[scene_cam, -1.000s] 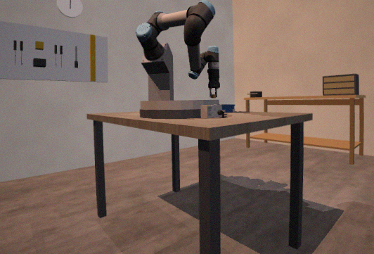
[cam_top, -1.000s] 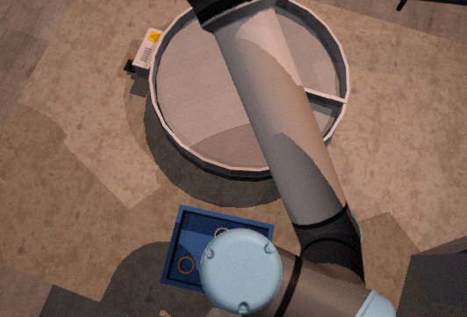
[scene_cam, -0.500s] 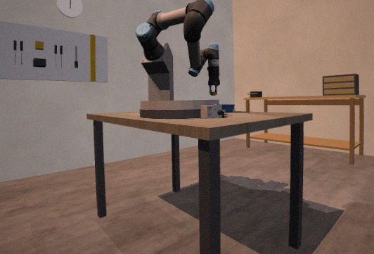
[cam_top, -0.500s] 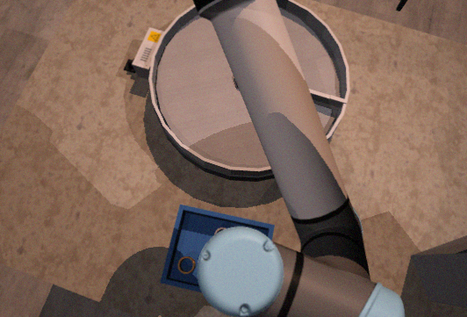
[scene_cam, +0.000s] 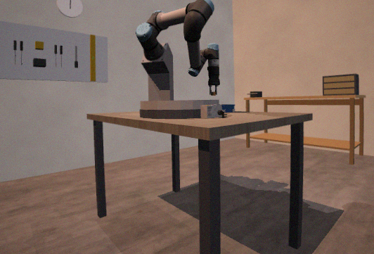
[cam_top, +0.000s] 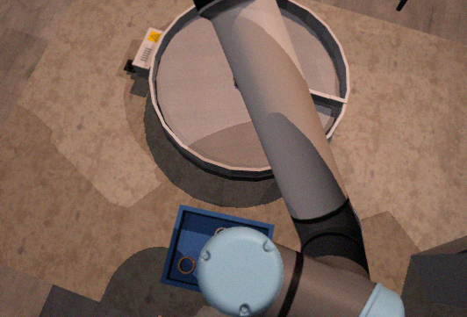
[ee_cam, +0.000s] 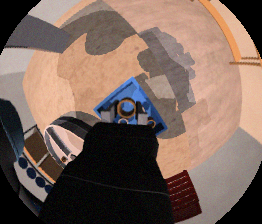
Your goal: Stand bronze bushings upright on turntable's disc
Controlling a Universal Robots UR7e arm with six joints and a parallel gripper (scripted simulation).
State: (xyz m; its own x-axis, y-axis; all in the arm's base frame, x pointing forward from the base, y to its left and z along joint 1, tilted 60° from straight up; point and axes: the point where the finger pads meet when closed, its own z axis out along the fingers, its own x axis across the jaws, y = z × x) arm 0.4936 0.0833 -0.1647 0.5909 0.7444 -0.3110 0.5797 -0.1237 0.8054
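Right now my hand is 400 mm to the left of the turntable disc, 80 mm above it and 30 mm short of it. Also, from my hand: blue crate 110 mm below, 50 mm ahead, 40 mm to the right.
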